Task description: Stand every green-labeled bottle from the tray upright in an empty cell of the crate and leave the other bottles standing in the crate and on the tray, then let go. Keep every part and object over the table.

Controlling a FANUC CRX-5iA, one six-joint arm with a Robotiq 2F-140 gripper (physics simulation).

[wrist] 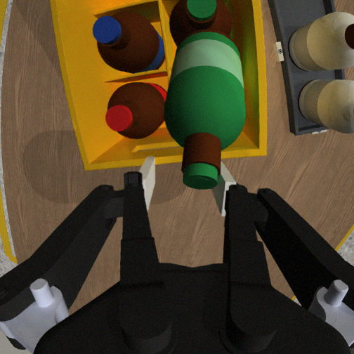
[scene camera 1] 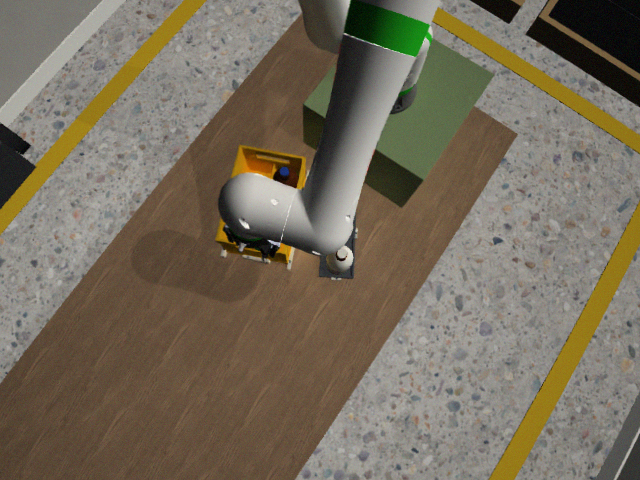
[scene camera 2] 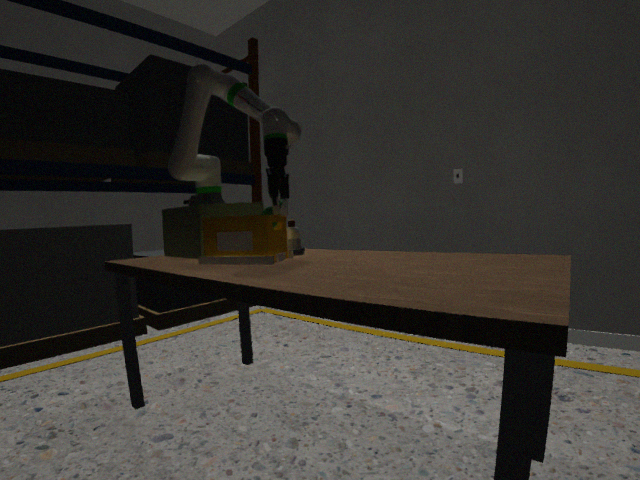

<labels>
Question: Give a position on a green bottle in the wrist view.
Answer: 204, 110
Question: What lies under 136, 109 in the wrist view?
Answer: A red-capped brown bottle.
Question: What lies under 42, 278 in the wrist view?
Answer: The gripper.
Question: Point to a blue-capped bottle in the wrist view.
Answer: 129, 43
</labels>
